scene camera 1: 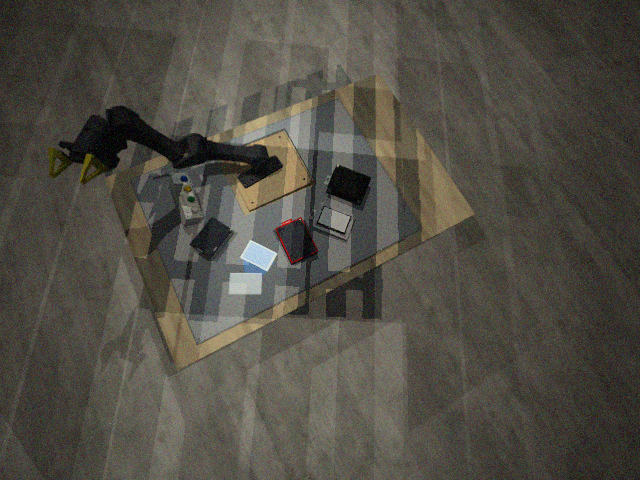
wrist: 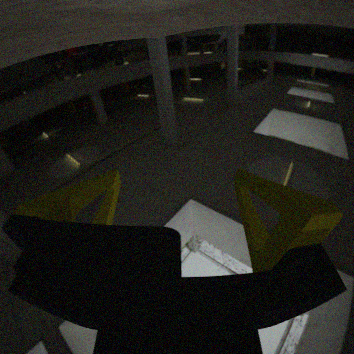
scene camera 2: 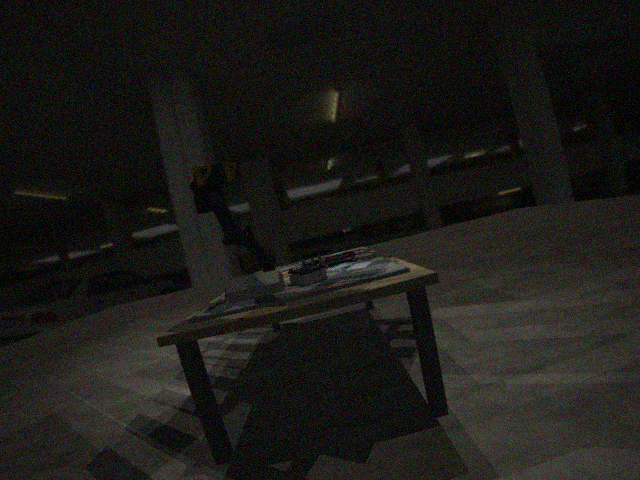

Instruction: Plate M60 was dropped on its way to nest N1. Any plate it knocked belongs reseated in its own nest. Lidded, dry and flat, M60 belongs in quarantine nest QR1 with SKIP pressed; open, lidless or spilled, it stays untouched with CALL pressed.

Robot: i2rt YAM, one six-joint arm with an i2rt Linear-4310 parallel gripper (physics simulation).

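Frame: origin at the arm's base, x right, y ahead, z up, level; metres.
Seen in the pictures: gripper, fingertip midpoint: [scene camera 1: 66, 180] [wrist: 176, 174] [scene camera 2: 223, 165]; arm's base, origin of the base link: [scene camera 1: 260, 172].
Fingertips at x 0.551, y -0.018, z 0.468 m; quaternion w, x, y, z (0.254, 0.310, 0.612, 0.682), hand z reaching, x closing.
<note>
Pixels of each thing's top centre, then the offset from my fingertips to it. "spot": a spot on its surface instead. Level surfaces: height alone.
- white gridded plate, middle of its top: [scene camera 1: 258, 255] [scene camera 2: 339, 265] dy +0.344, dx -0.342, dz -0.454 m
- blue patch, surface spot: [scene camera 1: 253, 267] spot: dy +0.374, dx -0.298, dz -0.467 m
- pale rectangle, surface spot: [scene camera 1: 245, 283] spot: dy +0.414, dx -0.237, dz -0.461 m
- red-rimmed dark tray, middle of its top: [scene camera 1: 296, 239] [scene camera 2: 338, 255] dy +0.381, dx -0.504, dz -0.422 m
- black block, middle of its top: [scene camera 1: 349, 181] [scene camera 2: 314, 252] dy +0.293, dx -0.838, dz -0.404 m
- dark flat block, surface spot: [scene camera 1: 211, 238] spot: dy +0.194, dx -0.220, dz -0.414 m
- grey button box, surface spot: [scene camera 1: 193, 210] spot: dy +0.058, dx -0.219, dz -0.396 m
- mat, its level: dz -0.467 m
My gripper [scene camera 1: 69, 178] [scene camera 2: 215, 166] [wrist: 176, 174] is open and empty, high beyond the table's left end, away from every plate. In scene view 1, a white gridded plate [scene camera 1: 258, 255] overlaps a blue patch [scene camera 1: 253, 267] on the mat, above a pale rectangle [scene camera 1: 245, 283]. A red-rimmed dark tray [scene camera 1: 283, 244] lies right of it. A white, black-edged plate [scene camera 1: 334, 219] sits on a grey base. A black block [scene camera 1: 348, 184] is at the right, and a dark flat block [scene camera 1: 211, 238] at the left. Labels, lids and M60's identity cannot be read.
A grey button box [scene camera 1: 193, 210] with blue, yellow and green buttons stands at the mat's left. The arm's base is on a wooden board [scene camera 1: 279, 188]. The mat [scene camera 1: 217, 322] lies on a wooden table [scene camera 1: 187, 352] [scene camera 2: 356, 297]. Striped shadows cross the table.
</note>
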